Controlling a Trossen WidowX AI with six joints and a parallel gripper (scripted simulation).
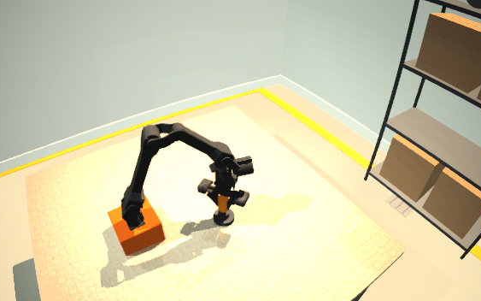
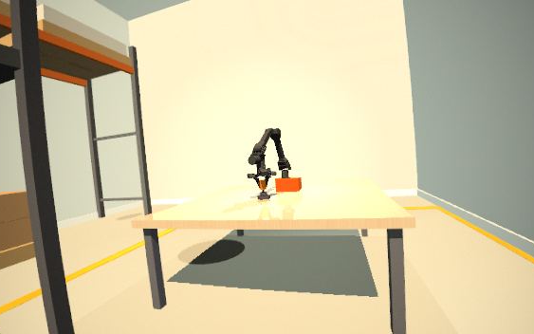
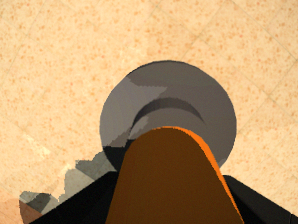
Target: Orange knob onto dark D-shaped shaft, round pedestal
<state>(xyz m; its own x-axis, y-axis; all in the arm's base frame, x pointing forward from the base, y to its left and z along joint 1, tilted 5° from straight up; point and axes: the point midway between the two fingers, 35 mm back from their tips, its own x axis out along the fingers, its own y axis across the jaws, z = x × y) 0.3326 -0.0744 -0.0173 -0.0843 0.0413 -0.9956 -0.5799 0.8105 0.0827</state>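
The orange knob lies 20 mm above my gripper tip. Round my gripper tip: pedestal (40 mm below).
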